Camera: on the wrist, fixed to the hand. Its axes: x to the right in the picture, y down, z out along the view.
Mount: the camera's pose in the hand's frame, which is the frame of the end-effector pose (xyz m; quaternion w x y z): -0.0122 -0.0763 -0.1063 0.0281 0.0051 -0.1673 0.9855
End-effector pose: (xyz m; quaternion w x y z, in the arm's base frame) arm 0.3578 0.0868 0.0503 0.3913 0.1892 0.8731 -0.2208
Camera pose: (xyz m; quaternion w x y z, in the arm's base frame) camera 0.2632 0.0782 0.1412 0.3737 0.8308 -0.2285 0.3433
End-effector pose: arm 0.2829 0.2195 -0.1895 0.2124 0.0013 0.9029 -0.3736
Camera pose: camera 0.2410 0.2382 -0.0663 0.5252 0.8285 -0.0133 0.1940
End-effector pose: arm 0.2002 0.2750 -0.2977 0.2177 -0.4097 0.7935 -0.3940
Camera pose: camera 0.1726 0.3055 -0.1729 0.5292 0.7056 0.3876 0.2679
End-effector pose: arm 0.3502 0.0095 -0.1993 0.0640 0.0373 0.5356 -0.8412
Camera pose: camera 0.3504 0.1385 -0.1743 0.9202 0.3885 -0.0367 0.0305
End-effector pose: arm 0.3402 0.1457 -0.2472 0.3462 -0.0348 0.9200 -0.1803
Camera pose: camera 0.2758 0.1096 -0.1385 0.3415 0.8773 0.0013 0.3372
